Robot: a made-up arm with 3 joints. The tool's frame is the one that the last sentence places.
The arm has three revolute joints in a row. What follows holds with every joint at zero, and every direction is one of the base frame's. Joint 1 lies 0.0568 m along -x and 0.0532 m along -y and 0.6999 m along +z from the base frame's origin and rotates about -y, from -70.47 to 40.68 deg. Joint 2 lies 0.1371 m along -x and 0.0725 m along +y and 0.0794 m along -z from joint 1 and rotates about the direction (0.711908, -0.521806, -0.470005), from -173.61 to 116.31 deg. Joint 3 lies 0.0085 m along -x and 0.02 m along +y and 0.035 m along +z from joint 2 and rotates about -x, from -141.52 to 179.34 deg. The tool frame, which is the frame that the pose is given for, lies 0.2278 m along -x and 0.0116 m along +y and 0.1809 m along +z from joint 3; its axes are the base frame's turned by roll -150.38, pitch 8.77 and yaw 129.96 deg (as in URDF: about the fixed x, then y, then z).
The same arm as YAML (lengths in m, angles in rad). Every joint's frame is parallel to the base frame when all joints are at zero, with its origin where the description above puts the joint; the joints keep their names.
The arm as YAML. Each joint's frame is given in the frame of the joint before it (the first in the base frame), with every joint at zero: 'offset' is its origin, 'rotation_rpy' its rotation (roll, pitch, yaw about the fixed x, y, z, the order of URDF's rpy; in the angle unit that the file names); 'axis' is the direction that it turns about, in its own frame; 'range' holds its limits. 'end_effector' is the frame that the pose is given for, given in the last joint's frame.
length_unit: m
angle_unit: rad
chain:
  - id: joint 1
    offset: [-0.0568, -0.0532, 0.6999]
    rotation_rpy: [0.0, 0.0, 0.0]
    axis: "-y"
    range: [-1.2299, 0.71]
  - id: joint 2
    offset: [-0.1371, 0.0725, -0.0794]
    rotation_rpy: [0.0, 0.0, 0.0]
    axis: [0.711908, -0.521806, -0.470005]
    range: [-3.0301, 2.03]
  - id: joint 3
    offset: [-0.0085, 0.02, 0.035]
    rotation_rpy: [0.0, 0.0, 0.0]
    axis: "-x"
    range: [-2.47, 3.1301]
end_effector:
  offset: [-0.2278, 0.0116, 0.1809]
  rotation_rpy: [-2.6246, 0.1531, 2.2682]

